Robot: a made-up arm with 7 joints. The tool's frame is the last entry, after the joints. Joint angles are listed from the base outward.
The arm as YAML. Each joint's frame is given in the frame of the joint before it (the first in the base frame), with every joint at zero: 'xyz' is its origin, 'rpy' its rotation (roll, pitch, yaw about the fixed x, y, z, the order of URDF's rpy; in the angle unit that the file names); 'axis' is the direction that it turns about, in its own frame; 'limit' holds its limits. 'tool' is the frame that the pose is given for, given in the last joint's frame.
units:
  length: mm
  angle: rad
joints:
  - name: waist
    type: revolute
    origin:
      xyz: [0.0, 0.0, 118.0]
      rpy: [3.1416, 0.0, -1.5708]
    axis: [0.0, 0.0, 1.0]
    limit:
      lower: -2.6
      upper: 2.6
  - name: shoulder
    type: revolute
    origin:
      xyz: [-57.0, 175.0, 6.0]
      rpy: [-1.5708, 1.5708, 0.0]
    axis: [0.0, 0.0, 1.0]
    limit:
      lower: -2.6
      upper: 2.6
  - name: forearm
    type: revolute
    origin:
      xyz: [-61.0, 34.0, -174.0]
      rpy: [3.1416, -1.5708, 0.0]
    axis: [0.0, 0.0, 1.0]
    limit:
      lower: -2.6
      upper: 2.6
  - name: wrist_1
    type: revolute
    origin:
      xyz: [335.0, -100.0, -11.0]
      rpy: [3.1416, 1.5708, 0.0]
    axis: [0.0, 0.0, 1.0]
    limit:
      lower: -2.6
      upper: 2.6
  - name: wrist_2
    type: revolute
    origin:
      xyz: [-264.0, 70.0, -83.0]
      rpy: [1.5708, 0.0, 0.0]
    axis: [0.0, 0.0, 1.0]
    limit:
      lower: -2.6
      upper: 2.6
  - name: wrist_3
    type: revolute
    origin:
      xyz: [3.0, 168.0, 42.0]
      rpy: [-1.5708, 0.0, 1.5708]
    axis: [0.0, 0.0, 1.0]
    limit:
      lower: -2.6
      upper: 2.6
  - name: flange
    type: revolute
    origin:
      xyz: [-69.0, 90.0, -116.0]
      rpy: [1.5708, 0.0, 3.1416]
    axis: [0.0, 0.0, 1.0]
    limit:
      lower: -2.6
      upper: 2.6
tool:
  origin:
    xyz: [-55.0, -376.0, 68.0]
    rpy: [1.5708, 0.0, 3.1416]
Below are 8 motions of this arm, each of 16 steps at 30 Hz.
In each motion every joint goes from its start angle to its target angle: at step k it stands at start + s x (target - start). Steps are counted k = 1, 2, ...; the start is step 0. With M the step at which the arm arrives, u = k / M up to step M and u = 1 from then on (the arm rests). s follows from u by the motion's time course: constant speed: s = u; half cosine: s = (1 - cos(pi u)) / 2; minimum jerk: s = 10 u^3 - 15 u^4 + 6 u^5.
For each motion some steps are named. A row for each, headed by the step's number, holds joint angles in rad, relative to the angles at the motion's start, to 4 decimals.
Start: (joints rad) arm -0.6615 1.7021 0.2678 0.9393 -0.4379 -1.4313 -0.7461
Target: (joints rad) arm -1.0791 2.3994 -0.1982 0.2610 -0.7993 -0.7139 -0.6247
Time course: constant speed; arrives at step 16
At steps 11, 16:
11: -0.2871 0.4794 -0.3204 -0.4663 -0.2485 0.4932 0.0835
16: -0.4176 0.6973 -0.4660 -0.6783 -0.3614 0.7174 0.1214

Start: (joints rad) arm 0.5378 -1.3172 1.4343 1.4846 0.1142 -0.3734 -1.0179
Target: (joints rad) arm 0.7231 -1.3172 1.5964 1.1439 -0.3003 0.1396 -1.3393
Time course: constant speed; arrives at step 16
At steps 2, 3, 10, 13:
2: 0.0232 0.0000 0.0203 -0.0426 -0.0518 0.0641 -0.0402
3: 0.0347 0.0000 0.0304 -0.0639 -0.0777 0.0962 -0.0603
10: 0.1158 0.0000 0.1013 -0.2129 -0.2591 0.3206 -0.2009
13: 0.1506 0.0000 0.1317 -0.2768 -0.3368 0.4168 -0.2611

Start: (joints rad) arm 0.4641 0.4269 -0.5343 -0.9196 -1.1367 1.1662 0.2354
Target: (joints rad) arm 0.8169 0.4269 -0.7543 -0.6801 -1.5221 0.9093 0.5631
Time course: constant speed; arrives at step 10
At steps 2, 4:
2: 0.0706 0.0000 -0.0440 0.0479 -0.0771 -0.0514 0.0655
4: 0.1411 0.0000 -0.0880 0.0958 -0.1542 -0.1028 0.1311

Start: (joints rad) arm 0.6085 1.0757 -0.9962 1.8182 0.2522 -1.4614 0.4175
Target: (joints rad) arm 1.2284 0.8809 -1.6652 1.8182 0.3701 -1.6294 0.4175
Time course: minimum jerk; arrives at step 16
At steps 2, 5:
2: 0.0100 -0.0031 -0.0107 0.0000 0.0019 -0.0027 0.0000
5: 0.1116 -0.0351 -0.1204 0.0000 0.0212 -0.0302 0.0000

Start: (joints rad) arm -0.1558 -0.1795 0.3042 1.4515 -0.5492 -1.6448 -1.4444
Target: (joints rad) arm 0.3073 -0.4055 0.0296 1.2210 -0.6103 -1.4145 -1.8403
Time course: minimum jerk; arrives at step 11
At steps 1, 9, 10, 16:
1: 0.0030 -0.0015 -0.0018 -0.0015 -0.0004 0.0015 -0.0026
9: 0.4423 -0.2159 -0.2623 -0.2201 -0.0584 0.2200 -0.3781
10: 0.4601 -0.2245 -0.2728 -0.2290 -0.0607 0.2288 -0.3933
16: 0.4631 -0.2260 -0.2746 -0.2305 -0.0611 0.2303 -0.3959

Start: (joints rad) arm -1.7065 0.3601 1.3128 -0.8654 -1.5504 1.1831 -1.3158
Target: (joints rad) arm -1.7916 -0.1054 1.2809 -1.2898 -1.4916 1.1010 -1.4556
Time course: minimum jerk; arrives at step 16
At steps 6, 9, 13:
6: -0.0234 -0.1281 -0.0088 -0.1168 0.0162 -0.0226 -0.0385
9: -0.0524 -0.2867 -0.0196 -0.2614 0.0362 -0.0506 -0.0861
13: -0.0809 -0.4428 -0.0303 -0.4037 0.0559 -0.0781 -0.1330

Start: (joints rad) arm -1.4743 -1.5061 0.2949 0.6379 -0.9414 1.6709 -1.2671
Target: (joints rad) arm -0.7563 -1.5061 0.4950 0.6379 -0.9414 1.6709 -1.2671
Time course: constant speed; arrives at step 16
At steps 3, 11, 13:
3: 0.1346 0.0000 0.0375 0.0000 0.0000 0.0000 0.0000
11: 0.4936 0.0000 0.1376 0.0000 0.0000 0.0000 0.0000
13: 0.5834 0.0000 0.1626 0.0000 0.0000 0.0000 0.0000

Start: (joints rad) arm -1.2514 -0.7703 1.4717 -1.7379 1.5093 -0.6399 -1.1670
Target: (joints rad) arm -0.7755 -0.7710 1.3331 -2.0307 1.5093 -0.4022 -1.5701
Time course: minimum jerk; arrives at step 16
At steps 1, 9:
1: 0.0011 0.0000 -0.0003 -0.0006 0.0000 0.0005 -0.0009
9: 0.2931 -0.0004 -0.0854 -0.1804 0.0000 0.1464 -0.2483

